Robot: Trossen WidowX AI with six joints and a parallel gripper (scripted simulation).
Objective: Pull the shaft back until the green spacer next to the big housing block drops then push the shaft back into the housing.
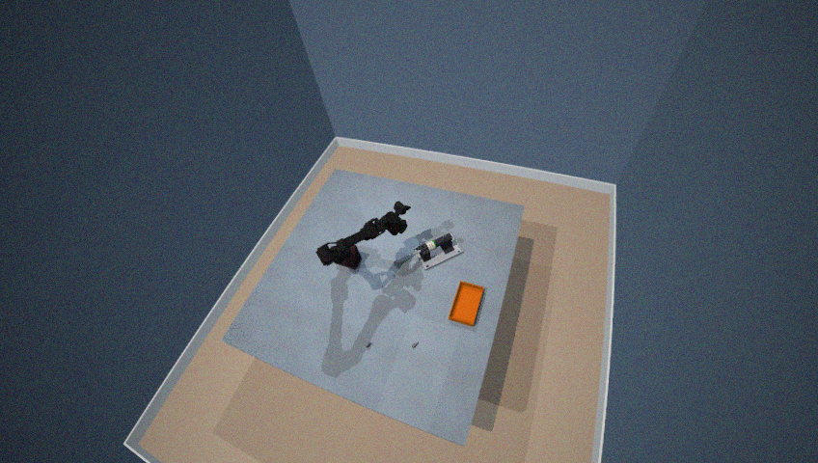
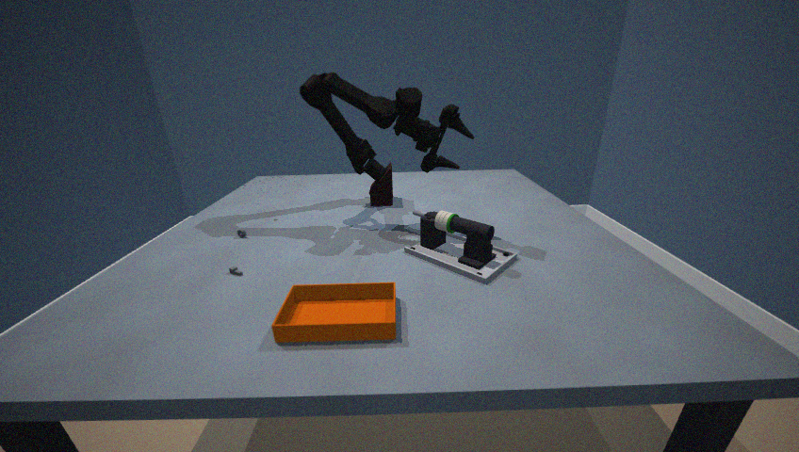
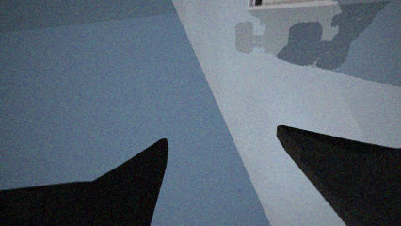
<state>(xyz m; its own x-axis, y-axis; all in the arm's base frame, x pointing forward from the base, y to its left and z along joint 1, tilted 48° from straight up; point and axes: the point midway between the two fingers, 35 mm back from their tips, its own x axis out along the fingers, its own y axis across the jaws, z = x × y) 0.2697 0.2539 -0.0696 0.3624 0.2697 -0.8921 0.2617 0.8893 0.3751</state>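
My gripper tip is 140 mm above the grey shaft, 130 mm short of it and 80 mm to the left of it. Round my gripper tip: orange tray (400 mm ahead, 290 mm to the right, 210 mm below); white spacer (140 mm below, 140 mm ahead, 70 mm to the right); green spacer (150 mm ahead, 140 mm below, 50 mm to the right).
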